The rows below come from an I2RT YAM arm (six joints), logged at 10 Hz.
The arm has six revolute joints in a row. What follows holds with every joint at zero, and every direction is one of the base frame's. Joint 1 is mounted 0.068 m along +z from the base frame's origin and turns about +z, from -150 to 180 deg. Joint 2 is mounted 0.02 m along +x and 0.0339 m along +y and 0.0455 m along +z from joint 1 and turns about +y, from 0 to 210 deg. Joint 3 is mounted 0.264 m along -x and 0.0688 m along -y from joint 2 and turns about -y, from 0 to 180 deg. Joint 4 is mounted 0.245 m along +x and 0.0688 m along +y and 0.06 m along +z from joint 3 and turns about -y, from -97 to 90 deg. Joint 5 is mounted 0.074 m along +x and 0.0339 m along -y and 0.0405 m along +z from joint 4 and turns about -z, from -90 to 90 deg. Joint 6 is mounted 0.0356 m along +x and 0.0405 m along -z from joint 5 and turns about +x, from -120 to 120 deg. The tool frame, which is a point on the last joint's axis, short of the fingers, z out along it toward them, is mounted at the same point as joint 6; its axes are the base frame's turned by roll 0, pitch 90 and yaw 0 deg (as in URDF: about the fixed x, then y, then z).
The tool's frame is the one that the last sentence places.
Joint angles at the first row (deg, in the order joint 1, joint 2, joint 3, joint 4, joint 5, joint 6):
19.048 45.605 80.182 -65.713 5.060 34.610
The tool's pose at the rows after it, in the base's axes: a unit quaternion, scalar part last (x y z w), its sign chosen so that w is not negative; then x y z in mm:
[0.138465 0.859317 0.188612 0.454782 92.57 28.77 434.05]
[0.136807 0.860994 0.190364 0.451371 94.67 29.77 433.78]
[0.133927 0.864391 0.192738 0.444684 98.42 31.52 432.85]
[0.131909 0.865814 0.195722 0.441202 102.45 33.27 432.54]
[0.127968 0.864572 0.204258 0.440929 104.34 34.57 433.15]
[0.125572 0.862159 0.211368 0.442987 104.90 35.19 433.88]
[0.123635 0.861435 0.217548 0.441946 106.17 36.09 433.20]
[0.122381 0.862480 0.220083 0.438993 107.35 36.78 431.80]
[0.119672 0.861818 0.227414 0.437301 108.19 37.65 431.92]
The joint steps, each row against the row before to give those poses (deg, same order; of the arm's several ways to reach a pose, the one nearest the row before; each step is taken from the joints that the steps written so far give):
0.001 0.042 0.021 0.022 -0.196 0.001
0.002 0.416 0.044 0.067 -0.413 0.001
-0.002 0.722 0.000 0.064 -0.702 -0.023
0.000 0.699 0.001 0.459 -0.546 0.022
0.001 0.240 -0.044 0.743 -0.983 0.044
-0.003 -0.043 -0.108 0.721 -0.658 0.086
0.001 0.022 -0.350 0.612 -0.699 0.154
-0.003 0.066 -0.350 0.219 -0.439 0.064
0.004 0.086 -0.088 0.415 -0.872 0.154

